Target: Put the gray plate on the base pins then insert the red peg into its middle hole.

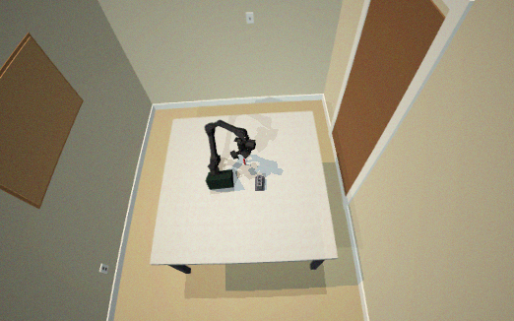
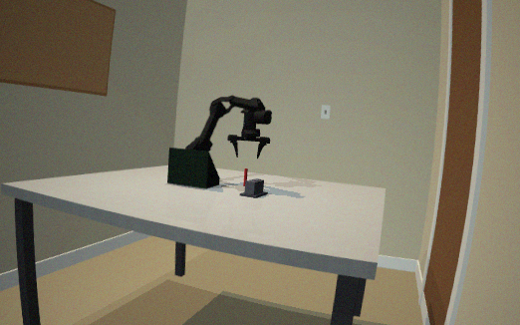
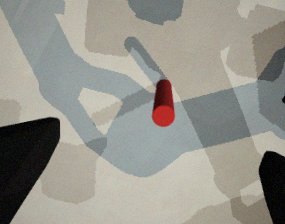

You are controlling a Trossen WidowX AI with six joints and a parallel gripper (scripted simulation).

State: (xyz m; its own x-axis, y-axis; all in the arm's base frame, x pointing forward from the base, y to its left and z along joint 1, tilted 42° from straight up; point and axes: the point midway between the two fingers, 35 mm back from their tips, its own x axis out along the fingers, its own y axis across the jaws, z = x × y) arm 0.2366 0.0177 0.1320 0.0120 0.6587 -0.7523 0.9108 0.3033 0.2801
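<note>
Right now my gripper tip is 90 mm above the red peg. The rest, counted from my gripper tip: dark base (100 mm ahead, 190 mm to the right, 120 mm below); gray plate (100 mm ahead, 190 mm to the right, 80 mm below).
</note>
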